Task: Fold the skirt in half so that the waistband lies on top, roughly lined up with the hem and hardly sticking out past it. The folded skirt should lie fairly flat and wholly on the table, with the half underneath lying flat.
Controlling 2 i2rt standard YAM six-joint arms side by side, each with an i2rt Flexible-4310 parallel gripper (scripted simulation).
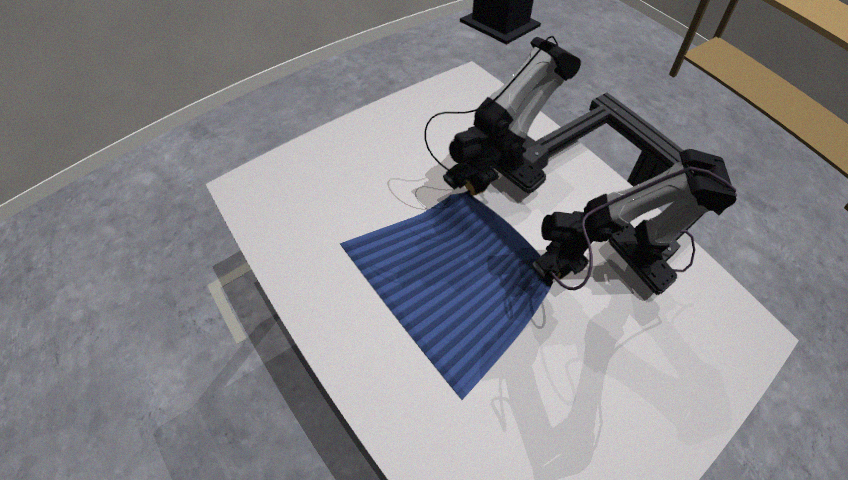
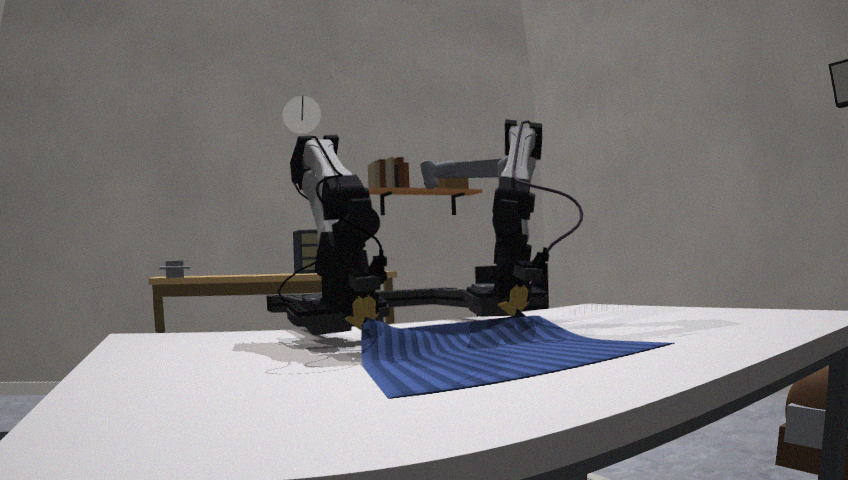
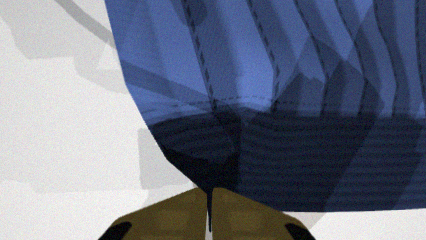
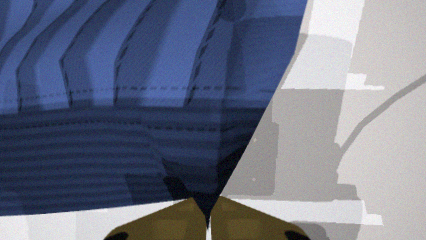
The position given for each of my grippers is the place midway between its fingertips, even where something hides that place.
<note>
In view: my left gripper (image 2: 514, 315), my right gripper (image 2: 364, 330) and a blue pleated skirt (image 1: 458, 277).
The blue pleated skirt is seen too in image 2 (image 2: 403, 362), in image 3 (image 3: 302, 113) and in image 4 (image 4: 111, 111). My left gripper also shows in image 3 (image 3: 209, 197). My right gripper also shows in image 1 (image 1: 472, 194) and in image 4 (image 4: 208, 206).
</note>
